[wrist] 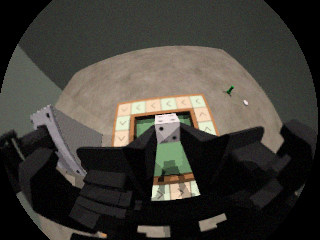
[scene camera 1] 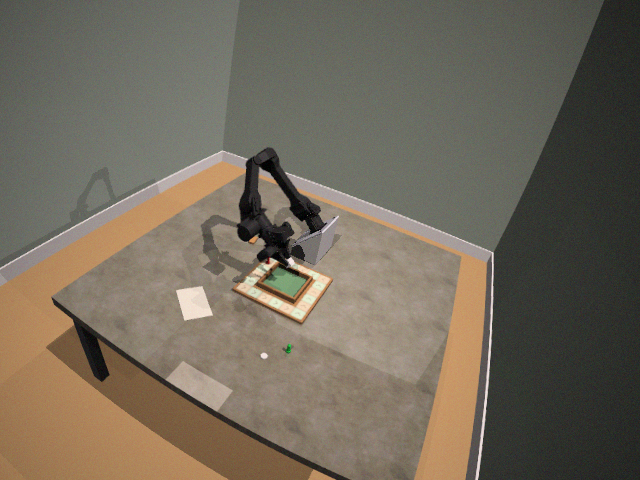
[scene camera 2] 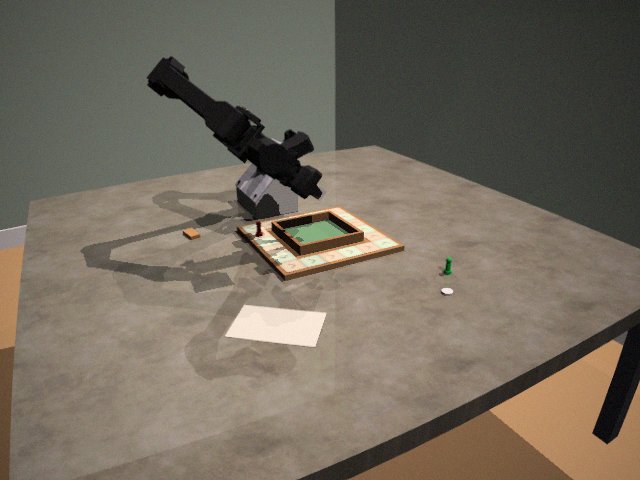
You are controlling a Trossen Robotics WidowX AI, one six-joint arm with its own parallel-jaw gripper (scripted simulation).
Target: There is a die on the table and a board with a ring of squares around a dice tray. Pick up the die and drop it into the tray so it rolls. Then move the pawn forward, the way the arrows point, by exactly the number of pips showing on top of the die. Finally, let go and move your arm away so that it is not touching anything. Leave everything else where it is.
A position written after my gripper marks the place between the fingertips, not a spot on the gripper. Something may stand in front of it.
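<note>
Scene camera 2 shows me my gripper [scene camera 2: 317, 193] and a white card [scene camera 2: 289, 327]. My gripper carries a white die. In scene camera 1 I see the white card [scene camera 1: 193, 302], and my gripper [scene camera 1: 289, 263] is there too. The wrist view gives me a board square [wrist: 197, 102] and my gripper [wrist: 166, 127], but the wrist view misses the white card, hidden there by my gripper.
</note>
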